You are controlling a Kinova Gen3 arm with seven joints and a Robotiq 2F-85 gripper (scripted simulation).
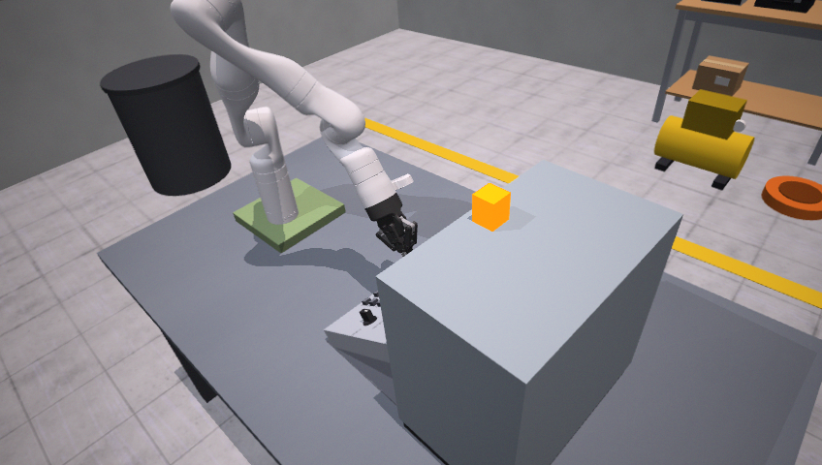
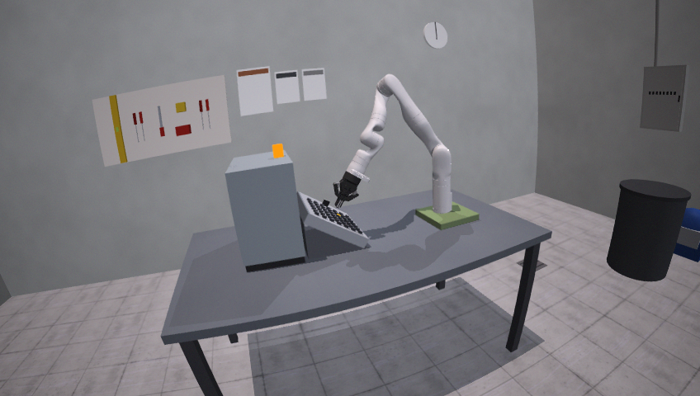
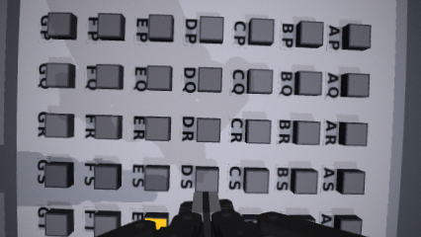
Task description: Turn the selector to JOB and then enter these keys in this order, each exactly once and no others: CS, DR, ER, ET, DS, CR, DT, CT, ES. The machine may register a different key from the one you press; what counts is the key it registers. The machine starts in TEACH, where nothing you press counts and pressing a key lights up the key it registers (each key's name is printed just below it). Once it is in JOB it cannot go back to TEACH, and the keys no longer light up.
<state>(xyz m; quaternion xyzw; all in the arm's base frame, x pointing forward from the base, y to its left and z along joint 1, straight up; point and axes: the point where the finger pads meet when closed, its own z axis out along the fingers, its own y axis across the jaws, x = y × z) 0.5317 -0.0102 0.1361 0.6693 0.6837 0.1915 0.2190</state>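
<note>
Now: hand 2 cm short of the black selector knob, 15 cm to the left of it and 3 cm above it. The rest, counted from my hand: sloped key panel 5 cm ahead, 4 cm to the right, 8 cm below.
</note>
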